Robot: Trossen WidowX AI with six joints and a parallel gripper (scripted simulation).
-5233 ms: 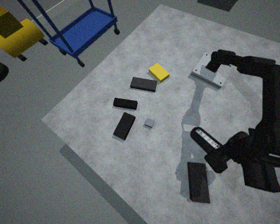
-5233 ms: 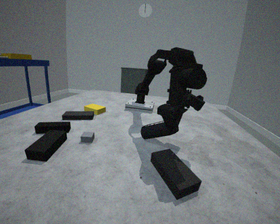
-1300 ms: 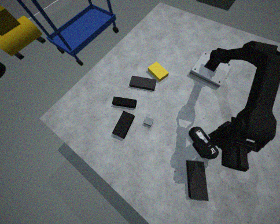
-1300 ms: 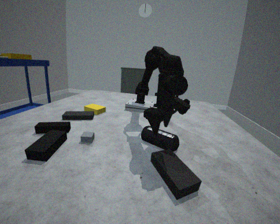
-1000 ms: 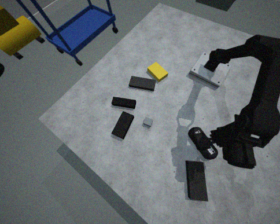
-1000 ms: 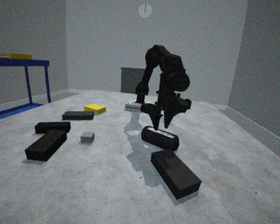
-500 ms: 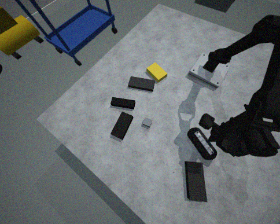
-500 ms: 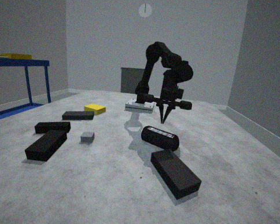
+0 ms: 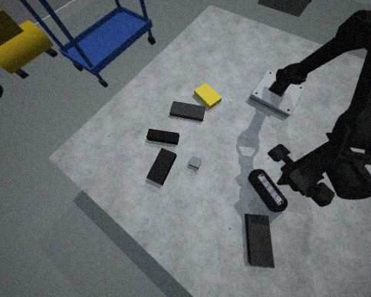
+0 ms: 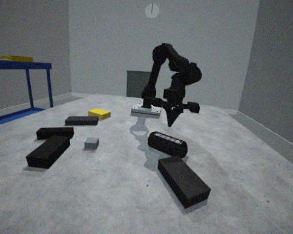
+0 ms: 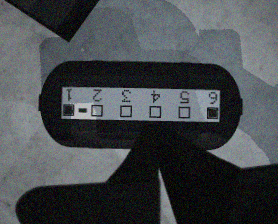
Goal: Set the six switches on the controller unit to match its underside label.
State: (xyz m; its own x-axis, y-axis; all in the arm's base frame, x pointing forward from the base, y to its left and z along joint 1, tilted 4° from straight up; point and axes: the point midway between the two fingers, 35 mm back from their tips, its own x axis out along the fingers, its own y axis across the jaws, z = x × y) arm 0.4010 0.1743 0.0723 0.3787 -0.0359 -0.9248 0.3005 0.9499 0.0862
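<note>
My gripper tip is 17 cm short of the dark block, 5 cm to the right of it and 7 cm above it. The rest, counted from my gripper tip: yellow block 20 cm behind, 42 cm to the right, 7 cm below; grey cube 10 cm ahead, 27 cm to the right, 7 cm below.
</note>
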